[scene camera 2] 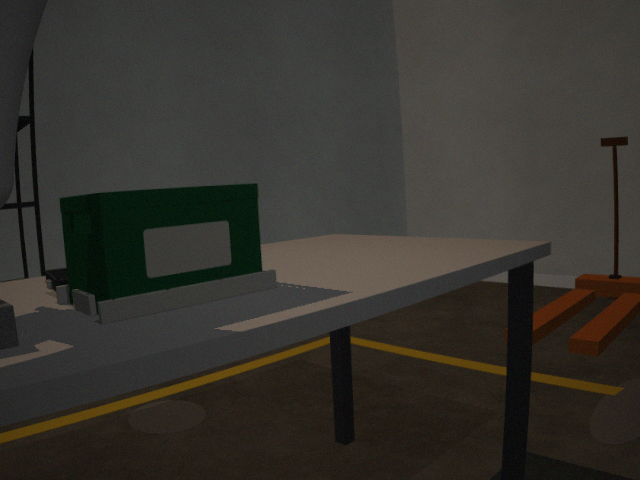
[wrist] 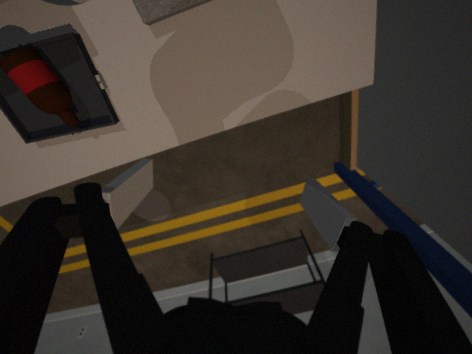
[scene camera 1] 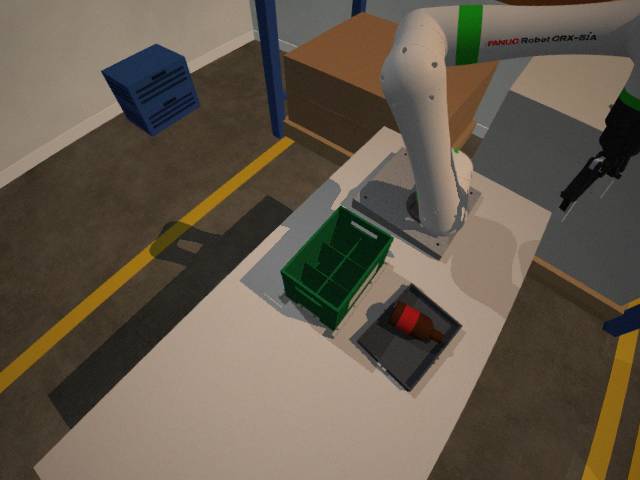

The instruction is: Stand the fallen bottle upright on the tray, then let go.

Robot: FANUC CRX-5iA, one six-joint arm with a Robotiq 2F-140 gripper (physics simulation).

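Frame: origin at the arm's base, x ahead, y left, z up, level; millimetres.
Where they show: gripper, fingertip midpoint: [wrist: 230, 182] [scene camera 1: 576, 206].
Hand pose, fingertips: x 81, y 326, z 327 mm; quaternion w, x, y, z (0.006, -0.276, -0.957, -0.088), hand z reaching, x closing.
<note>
Things, the pixels of their top centre, and the offset from my fingertips. "spot": a spot on its surface instead. Level surfaces: height alone.
- brown bottle, middle of its top: [scene camera 1: 421, 321] [wrist: 35, 96] dy -193, dx +337, dz -282 mm
- tray, surface spot: [scene camera 2: 55, 276] spot: dy -85, dx +282, dz -351 mm
- green divided crate, middle of its top: [scene camera 2: 157, 190] [scene camera 1: 339, 253] dy -471, dx +319, dz -186 mm
- table, its level: dz -361 mm
The brown bottle [scene camera 1: 408, 319] [wrist: 35, 77] with a red label lies on its side in the dark grey tray [scene camera 1: 400, 364] [wrist: 70, 57]. In scene camera 1 its neck points to the lower right, towards a tray wall. In the wrist view its base is cut off at the left edge. Part of the tray [scene camera 2: 55, 276] shows behind the crate in scene camera 2, where the bottle does not show. My gripper [scene camera 1: 565, 209] [wrist: 230, 182] is open and empty, out beyond the table's edge and well away from the bottle.
A green divided crate [scene camera 1: 310, 303] [scene camera 2: 124, 248] stands beside the tray on the table [scene camera 1: 232, 387] [scene camera 2: 392, 263] [wrist: 325, 40]. The arm's base plate [scene camera 1: 382, 198] is behind them. A blue post [wrist: 400, 220] shows to the right in the wrist view.
</note>
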